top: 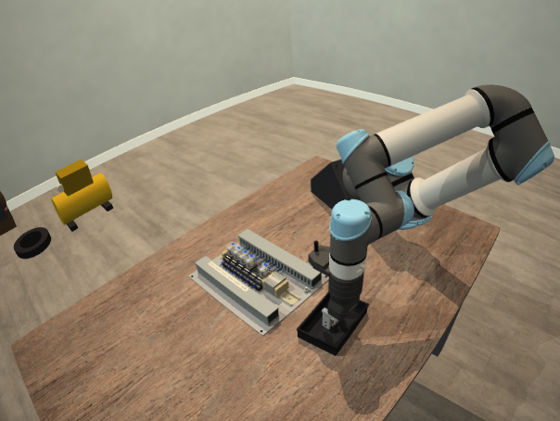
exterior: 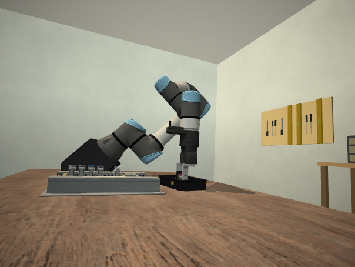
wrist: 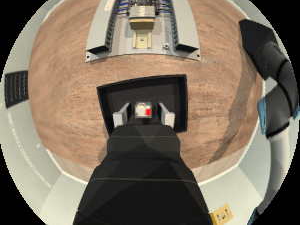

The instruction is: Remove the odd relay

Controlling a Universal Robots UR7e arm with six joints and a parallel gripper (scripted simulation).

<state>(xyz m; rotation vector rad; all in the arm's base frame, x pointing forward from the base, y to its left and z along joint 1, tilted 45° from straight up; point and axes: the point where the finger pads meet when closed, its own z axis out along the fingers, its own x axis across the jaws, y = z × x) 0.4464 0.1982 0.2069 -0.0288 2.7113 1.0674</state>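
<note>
Right now my hand is 1 cm above the red-button relay. The rest, counted from my hand: grey relay panel: 27 cm to the right, 3 cm ahead, 2 cm below; black parts tray: 2 cm below.
</note>
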